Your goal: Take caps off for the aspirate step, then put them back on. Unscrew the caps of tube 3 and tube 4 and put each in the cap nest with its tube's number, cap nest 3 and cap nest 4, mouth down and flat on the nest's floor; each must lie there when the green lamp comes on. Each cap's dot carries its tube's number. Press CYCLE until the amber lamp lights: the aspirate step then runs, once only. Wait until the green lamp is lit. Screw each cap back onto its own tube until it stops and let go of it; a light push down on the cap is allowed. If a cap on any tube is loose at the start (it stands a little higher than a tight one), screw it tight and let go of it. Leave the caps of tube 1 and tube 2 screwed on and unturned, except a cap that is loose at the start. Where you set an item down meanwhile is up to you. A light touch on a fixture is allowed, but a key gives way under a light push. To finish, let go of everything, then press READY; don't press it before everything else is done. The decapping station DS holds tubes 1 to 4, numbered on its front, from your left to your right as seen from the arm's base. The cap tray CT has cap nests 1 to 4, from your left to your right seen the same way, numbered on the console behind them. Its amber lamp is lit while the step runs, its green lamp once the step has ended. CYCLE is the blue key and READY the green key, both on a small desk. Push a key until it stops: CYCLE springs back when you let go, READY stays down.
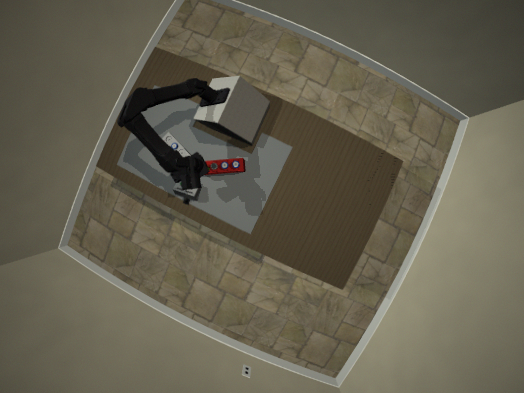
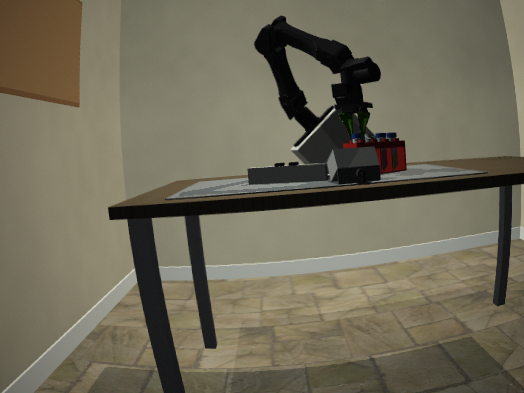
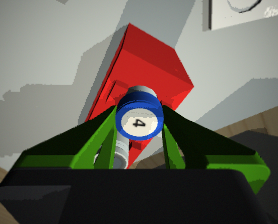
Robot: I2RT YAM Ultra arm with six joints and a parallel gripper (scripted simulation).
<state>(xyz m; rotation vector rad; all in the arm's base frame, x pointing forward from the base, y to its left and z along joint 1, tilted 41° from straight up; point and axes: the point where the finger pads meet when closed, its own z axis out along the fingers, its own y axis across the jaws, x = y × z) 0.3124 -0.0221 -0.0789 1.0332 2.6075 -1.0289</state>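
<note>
My hand is right at the cap 4. Also, from my hand: blue key: 110 mm ahead, 50 mm to the right, 50 mm below; cap 2: 100 mm to the left, 40 mm behind; green key: 110 mm ahead, 90 mm to the right, 50 mm below.
</note>
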